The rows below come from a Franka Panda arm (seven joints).
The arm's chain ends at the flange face. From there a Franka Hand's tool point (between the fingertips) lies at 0.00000 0.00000 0.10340 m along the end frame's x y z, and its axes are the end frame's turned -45 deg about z.
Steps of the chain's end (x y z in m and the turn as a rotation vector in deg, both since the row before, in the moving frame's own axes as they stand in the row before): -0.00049, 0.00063, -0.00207, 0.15, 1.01, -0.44; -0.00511, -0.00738, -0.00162, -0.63, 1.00, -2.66; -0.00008, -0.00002, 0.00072, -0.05, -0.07, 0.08; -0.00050, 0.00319, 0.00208, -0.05, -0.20, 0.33; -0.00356, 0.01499, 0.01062, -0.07, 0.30, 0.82
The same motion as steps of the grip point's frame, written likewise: 0.00069, 0.00119, -0.00209, -0.61, 0.82, -0.44; 0.00213, -0.00676, -0.00164, -1.15, 0.26, -2.66; -0.00020, -0.00010, 0.00072, 0.01, -0.08, 0.08; -0.00293, 0.00171, 0.00208, 0.11, -0.18, 0.33; -0.01283, 0.00856, 0.01062, -0.26, 0.16, 0.82
